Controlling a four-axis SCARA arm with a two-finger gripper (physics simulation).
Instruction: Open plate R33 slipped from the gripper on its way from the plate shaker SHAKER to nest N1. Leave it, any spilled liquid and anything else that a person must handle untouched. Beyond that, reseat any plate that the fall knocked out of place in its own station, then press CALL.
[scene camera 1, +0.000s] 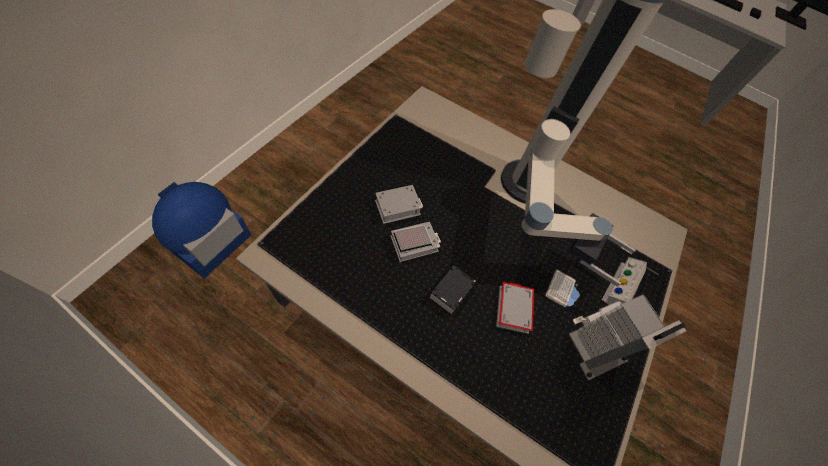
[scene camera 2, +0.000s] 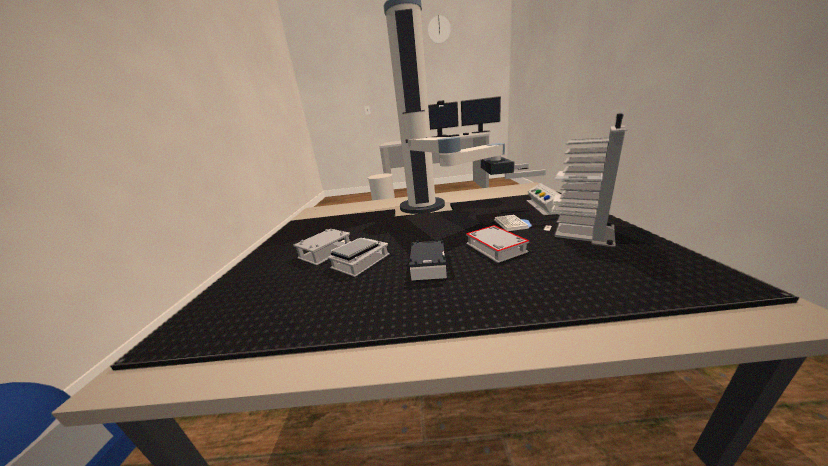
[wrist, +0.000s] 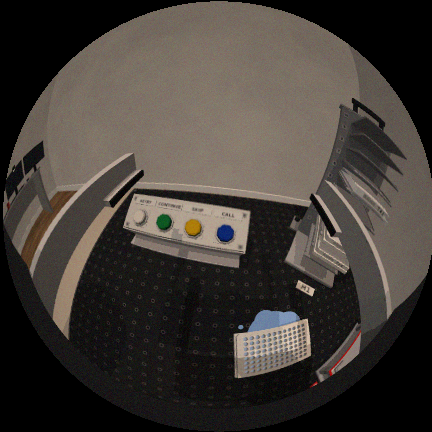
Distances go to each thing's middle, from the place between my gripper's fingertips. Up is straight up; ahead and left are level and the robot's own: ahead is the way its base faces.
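I find the white plate (wrist: 255, 352) 180 mm below my hand, 130 mm to the right of it and 100 mm ahead of it. Going by their middles, the white plate is the nearest to my hand of the things named here. The dark shaker (scene camera 2: 427, 259), for its part, is 480 mm to the right of my hand, 370 mm ahead of it and 160 mm below it.
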